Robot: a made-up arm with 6 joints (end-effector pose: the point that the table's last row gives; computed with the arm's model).
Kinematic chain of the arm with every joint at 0, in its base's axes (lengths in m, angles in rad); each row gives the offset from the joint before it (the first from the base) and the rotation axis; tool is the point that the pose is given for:
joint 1: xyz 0 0 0.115 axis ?
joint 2: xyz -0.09 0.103 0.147 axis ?
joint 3: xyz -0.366 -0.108 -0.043 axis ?
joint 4: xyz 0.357 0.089 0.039 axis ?
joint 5: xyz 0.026 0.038 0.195 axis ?
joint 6: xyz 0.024 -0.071 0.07 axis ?
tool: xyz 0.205 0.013 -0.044
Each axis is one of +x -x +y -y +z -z.
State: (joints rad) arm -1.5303 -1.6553 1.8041 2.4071 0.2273 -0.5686
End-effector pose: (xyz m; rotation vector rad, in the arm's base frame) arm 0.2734 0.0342 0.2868 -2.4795 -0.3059 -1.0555
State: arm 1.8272 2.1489 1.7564 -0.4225 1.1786 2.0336
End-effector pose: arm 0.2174 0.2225 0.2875 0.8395 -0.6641 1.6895
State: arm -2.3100 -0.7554 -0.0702 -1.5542 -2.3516 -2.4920
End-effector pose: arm 0.5069 0.0829 0.3944 1.8571 0.3248 -0.5846
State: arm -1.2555 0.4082 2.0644 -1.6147 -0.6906 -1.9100
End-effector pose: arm -0.4484 0.2714 0.1900 0.3821 -2.8247 1.1107
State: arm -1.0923 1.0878 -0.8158 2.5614 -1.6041 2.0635
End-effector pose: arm 0.2066 -0.2915 0.0621 -0.6730 0.3925 -0.1414
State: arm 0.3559 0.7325 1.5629 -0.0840 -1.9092 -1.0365
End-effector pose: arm -0.2161 -0.3919 0.4564 -0.8354 0.7253 -2.7807
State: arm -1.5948 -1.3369 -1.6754 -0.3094 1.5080 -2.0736
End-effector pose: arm 0.3291 0.0789 0.3635 0.5092 -0.6982 -1.3180
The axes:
joint 1: +z
joint 2: -y
joint 3: +x
joint 4: +y
joint 5: -z
joint 6: -x

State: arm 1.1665 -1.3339 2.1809 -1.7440 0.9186 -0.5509
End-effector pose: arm -0.0659 -0.3295 0.4751 0.5867 -0.5924 -1.8922
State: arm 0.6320 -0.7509 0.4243 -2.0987 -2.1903 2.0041
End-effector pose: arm -0.4330 0.1625 0.4351 1.4083 2.4278 -0.0127
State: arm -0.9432 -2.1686 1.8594 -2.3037 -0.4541 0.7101
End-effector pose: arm -0.0090 -0.2163 0.5162 -1.4303 1.4425 -1.6509
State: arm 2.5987 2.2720 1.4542 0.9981 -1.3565 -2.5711
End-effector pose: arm 0.4854 -0.2218 0.3118 1.8509 -0.4167 -1.1159
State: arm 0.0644 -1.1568 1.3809 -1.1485 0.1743 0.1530
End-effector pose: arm -0.0705 -0.3477 0.3818 0.4346 0.1778 -1.3502
